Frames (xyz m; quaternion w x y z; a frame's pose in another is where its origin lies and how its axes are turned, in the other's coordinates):
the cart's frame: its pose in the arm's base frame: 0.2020 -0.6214 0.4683 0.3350 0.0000 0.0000 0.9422
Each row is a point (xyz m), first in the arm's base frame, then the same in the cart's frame.
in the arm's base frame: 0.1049 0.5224 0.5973
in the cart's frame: 0.7974 -0.8258 0.1290
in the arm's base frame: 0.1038 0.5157 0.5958
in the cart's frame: 0.7940 -0.8199 0.1275
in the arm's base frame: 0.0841 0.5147 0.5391
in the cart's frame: 0.8087 -0.8067 0.0708
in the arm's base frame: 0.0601 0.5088 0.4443
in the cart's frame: 0.8235 -0.7869 -0.0240
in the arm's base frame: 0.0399 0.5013 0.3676
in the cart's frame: 0.8345 -0.7684 -0.1007
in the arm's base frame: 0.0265 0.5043 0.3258
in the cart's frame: 0.8468 -0.7622 -0.1425
